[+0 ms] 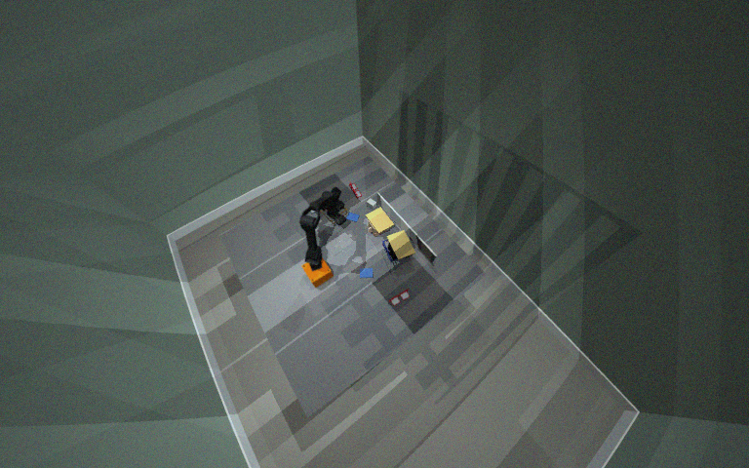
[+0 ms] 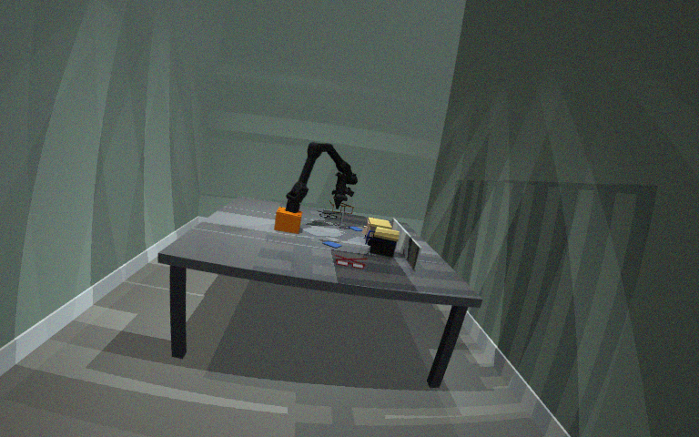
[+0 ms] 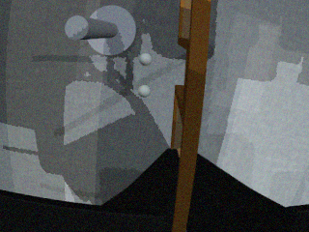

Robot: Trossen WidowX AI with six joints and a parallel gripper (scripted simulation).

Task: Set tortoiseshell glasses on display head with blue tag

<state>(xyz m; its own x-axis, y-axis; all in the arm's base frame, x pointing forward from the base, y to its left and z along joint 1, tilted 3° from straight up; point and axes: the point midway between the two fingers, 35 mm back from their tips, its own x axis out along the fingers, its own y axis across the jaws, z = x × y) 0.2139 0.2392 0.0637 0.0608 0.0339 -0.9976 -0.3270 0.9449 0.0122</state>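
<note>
My gripper tip is 90 mm above the thin grey post, 60 mm to the right of it and 30 mm short of it. The rest, counted from my gripper tip: white upright panel (410 mm ahead, 200 mm to the right, 60 mm below); then display head (240 mm ahead, 120 mm to the right, 50 mm below).
</note>
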